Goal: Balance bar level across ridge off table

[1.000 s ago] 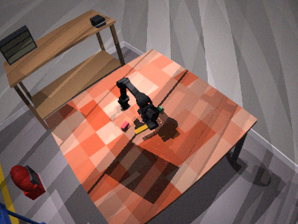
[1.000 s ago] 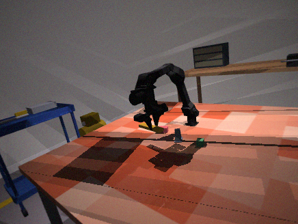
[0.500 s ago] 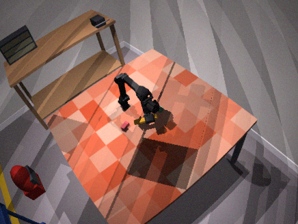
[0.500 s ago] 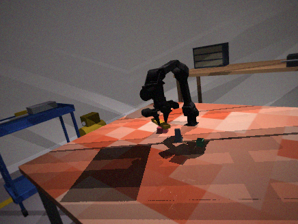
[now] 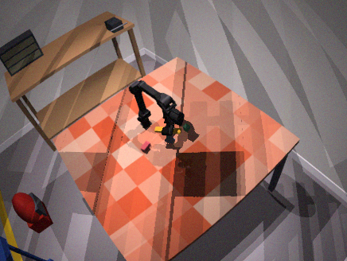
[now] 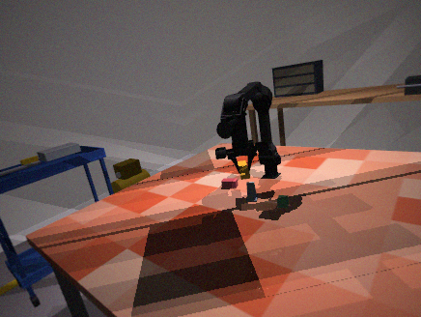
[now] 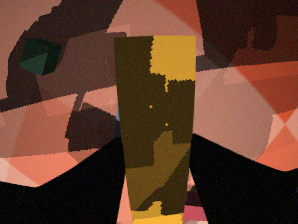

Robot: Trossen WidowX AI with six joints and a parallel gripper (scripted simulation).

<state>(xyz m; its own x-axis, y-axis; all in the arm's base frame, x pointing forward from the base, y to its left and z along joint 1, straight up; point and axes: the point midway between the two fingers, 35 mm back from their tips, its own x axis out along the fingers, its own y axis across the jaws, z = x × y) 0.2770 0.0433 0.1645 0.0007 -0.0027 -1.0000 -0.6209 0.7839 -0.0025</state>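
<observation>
Now: gripper tip 13 cm to the right of the green cube, 11 cm above it and 4 cm past it. Round my gripper tip: pink block 16 cm to the right, 11 cm below, 11 cm behind; yellow bar 2 cm to the right, 2 cm behind.
</observation>
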